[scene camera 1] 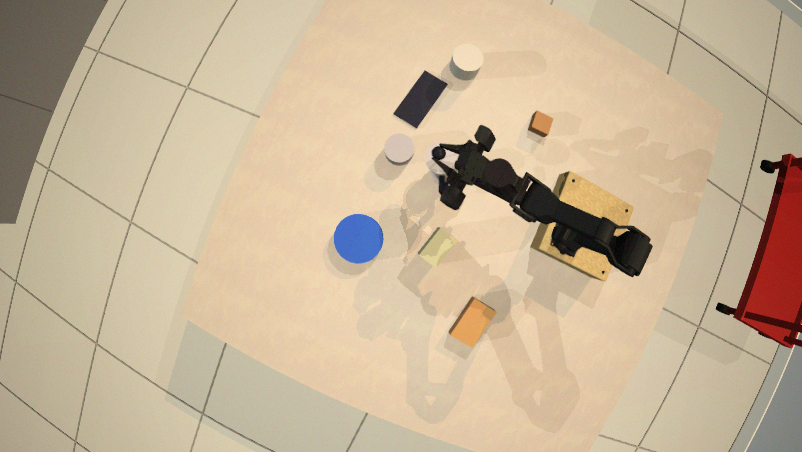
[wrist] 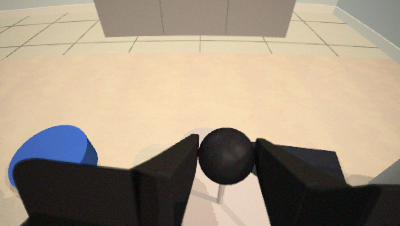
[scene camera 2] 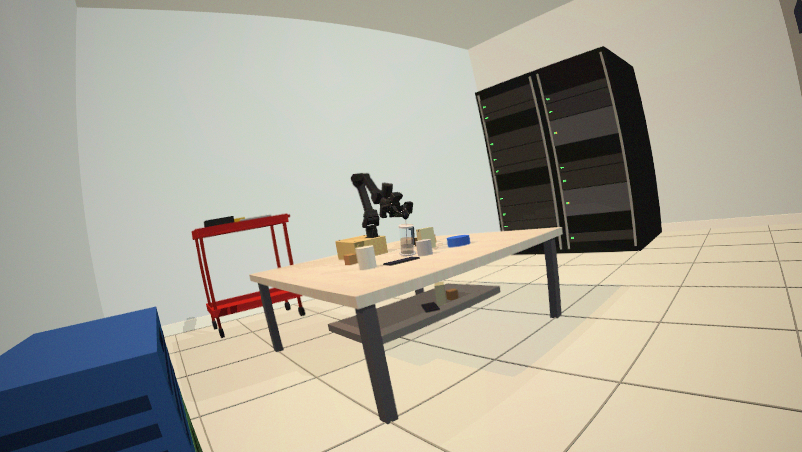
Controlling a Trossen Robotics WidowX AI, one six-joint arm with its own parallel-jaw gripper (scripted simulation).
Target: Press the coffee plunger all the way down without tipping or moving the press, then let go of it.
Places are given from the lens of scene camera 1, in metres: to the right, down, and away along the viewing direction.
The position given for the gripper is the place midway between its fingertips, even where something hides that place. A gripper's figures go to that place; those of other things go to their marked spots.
gripper (scene camera 1: 436,151): 0.08, -0.16, 1.16
coffee press (scene camera 1: 447,157): 0.10, -0.15, 1.21
